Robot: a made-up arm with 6 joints. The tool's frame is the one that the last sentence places. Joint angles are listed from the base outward.
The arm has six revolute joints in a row. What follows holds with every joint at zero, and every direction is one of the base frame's.
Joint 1 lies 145 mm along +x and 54 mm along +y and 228 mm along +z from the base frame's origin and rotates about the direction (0.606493, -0.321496, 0.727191).
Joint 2 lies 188 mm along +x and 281 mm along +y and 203 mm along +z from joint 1 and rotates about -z.
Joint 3 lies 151 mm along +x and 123 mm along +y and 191 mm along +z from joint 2 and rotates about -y.
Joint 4 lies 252 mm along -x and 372 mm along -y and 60 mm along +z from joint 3 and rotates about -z.
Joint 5 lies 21 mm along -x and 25 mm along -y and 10 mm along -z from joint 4 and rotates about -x.
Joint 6 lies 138 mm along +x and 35 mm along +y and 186 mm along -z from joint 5 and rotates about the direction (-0.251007, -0.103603, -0.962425).
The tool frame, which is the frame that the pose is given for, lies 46 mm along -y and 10 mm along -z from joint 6; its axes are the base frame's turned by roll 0.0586, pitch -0.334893 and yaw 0.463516 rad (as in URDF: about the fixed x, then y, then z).
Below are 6 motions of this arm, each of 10 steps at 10 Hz.
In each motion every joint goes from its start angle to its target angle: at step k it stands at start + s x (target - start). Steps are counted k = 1, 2, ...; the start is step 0. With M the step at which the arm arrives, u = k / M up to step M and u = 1 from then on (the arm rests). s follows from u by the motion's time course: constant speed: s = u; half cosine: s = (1 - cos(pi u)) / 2; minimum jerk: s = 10 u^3 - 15 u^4 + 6 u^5.
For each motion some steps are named. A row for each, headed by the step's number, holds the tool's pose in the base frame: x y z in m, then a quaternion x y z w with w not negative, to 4 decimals.
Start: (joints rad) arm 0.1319 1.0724 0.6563 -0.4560 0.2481 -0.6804
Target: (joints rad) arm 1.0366 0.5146 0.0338 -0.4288 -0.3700 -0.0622
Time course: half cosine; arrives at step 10
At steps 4, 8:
4: 0.1905 0.0673 0.4553 0.0660 -0.3472 0.3705 0.8590
8: 0.1186 0.0452 0.5172 0.4767 -0.3425 0.4560 0.6690

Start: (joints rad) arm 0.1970 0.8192 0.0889 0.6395 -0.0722 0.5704
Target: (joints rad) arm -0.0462 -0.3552 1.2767 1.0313 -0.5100 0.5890
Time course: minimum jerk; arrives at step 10
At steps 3, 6, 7, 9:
3: 0.1496 0.0558 0.4390 -0.0172 -0.2782 -0.6028 0.7477
6: 0.4764 0.0387 0.4162 0.2554 -0.5558 -0.4211 0.6698
7: 0.5664 0.0722 0.4238 0.3644 -0.5896 -0.3584 0.6253
9: 0.6446 0.1207 0.4340 0.4782 -0.5975 -0.2980 0.5705

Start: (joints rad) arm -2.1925 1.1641 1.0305 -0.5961 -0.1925 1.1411
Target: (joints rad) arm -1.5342 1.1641 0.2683 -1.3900 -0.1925 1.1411
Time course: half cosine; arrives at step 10
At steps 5, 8, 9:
5: 0.3603 0.0242 0.1501 -0.8785 0.0123 -0.4097 0.2456
8: 0.4272 0.1291 0.1087 -0.7225 0.0465 -0.4602 0.5139
9: 0.4385 0.1531 0.1081 -0.6881 0.0496 -0.4589 0.5599

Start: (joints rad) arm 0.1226 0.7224 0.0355 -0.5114 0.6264 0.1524
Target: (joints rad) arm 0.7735 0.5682 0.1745 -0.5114 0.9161 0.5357
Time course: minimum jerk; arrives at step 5
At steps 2, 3, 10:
2: 0.1645 -0.0282 0.5188 -0.2635 -0.2170 0.1551 0.9270
3: 0.1797 -0.0834 0.5127 -0.2601 -0.3364 0.1536 0.8920
10: 0.2021 -0.1232 0.5031 -0.2388 -0.4424 0.1315 0.8544

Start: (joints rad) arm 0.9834 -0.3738 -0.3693 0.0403 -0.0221 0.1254
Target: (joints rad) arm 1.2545 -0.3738 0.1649 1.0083 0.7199 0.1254
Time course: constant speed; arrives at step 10
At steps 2, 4, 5, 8, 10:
2: 0.3477 -0.0146 0.5749 0.2349 -0.2598 0.5627 0.7488
4: 0.3785 -0.0365 0.5515 0.2037 -0.3114 0.4857 0.7910
5: 0.3900 -0.0481 0.5377 0.1909 -0.3278 0.4449 0.8113
8: 0.4063 -0.0785 0.4860 0.1644 -0.3378 0.3230 0.8687
10: 0.4017 -0.0900 0.4447 0.1561 -0.3127 0.2501 0.9029

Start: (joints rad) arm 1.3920 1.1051 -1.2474 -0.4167 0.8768 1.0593
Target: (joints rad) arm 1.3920 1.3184 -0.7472 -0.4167 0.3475 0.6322
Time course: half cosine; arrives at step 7
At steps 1, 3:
1: 0.0300 -0.3662 0.4713 0.0749 0.0491 0.3316 0.9392
3: -0.0262 -0.3330 0.4761 0.1664 0.0895 0.2771 0.9421

